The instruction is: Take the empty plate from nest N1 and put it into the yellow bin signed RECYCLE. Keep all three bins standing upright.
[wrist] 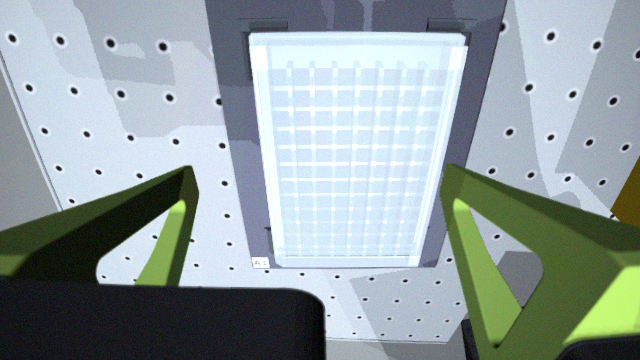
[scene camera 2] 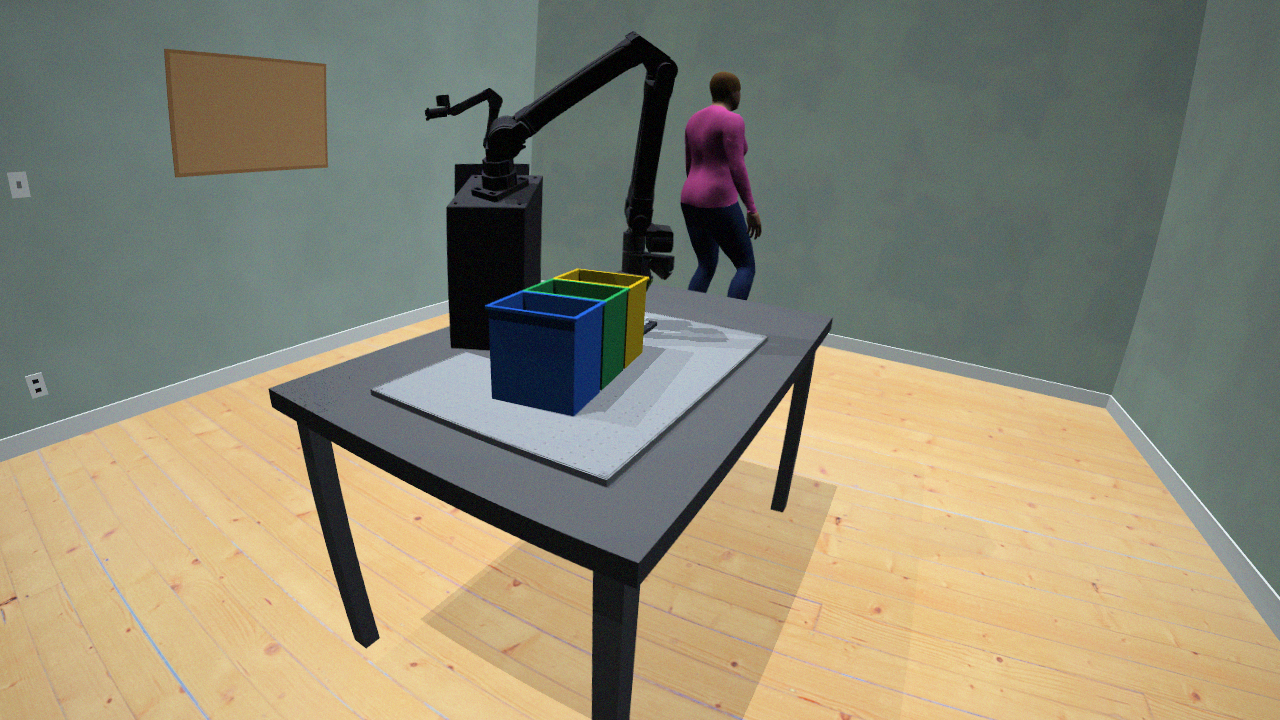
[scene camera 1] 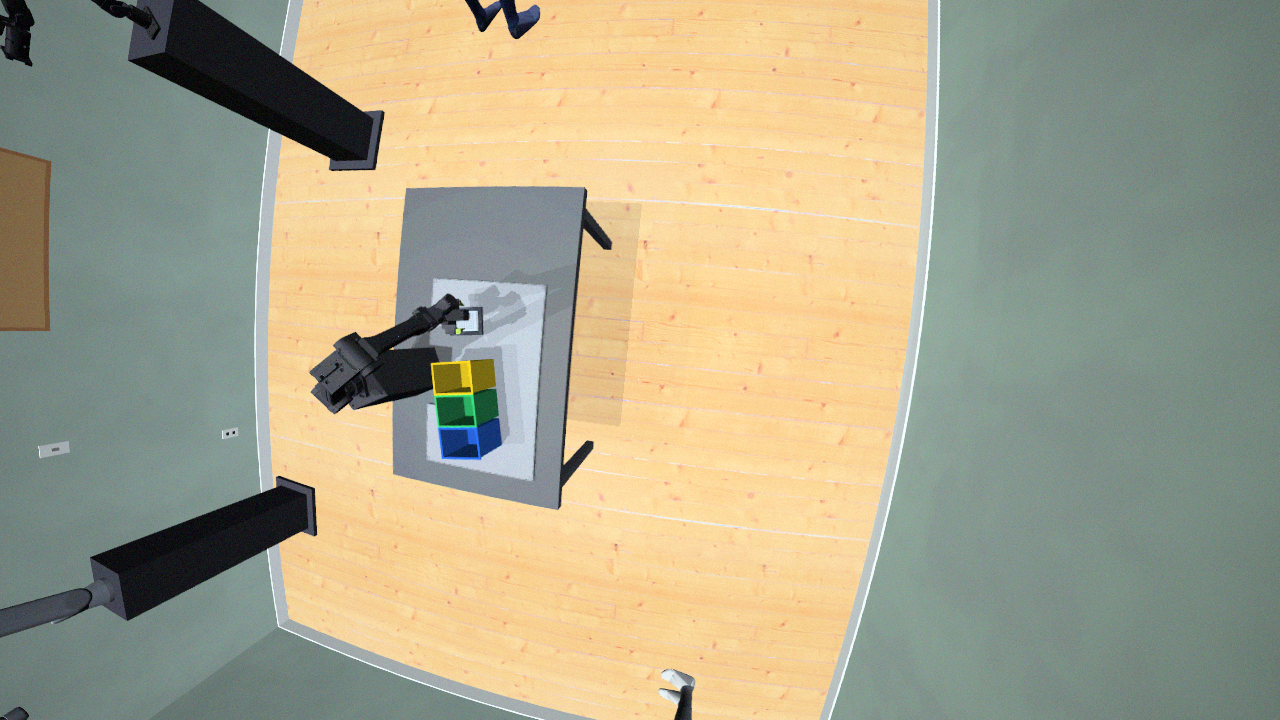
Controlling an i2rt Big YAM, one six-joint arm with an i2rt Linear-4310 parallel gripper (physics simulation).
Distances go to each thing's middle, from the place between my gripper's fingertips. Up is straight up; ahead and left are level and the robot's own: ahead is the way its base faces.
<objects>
The plate [wrist: 354, 125] is 20 mm behind my hand, 20 mm to the right of it and 30 mm below it. Round my hand: yellow bin [scene camera 2: 635, 306]: 60 mm ahead, 240 mm to the right, 40 mm above; dark nest [wrist: 237, 95]: 20 mm behind, 20 mm to the right, 50 mm below; green bin [scene camera 2: 614, 312]: 90 mm ahead, 370 mm to the right, 40 mm above.
</objects>
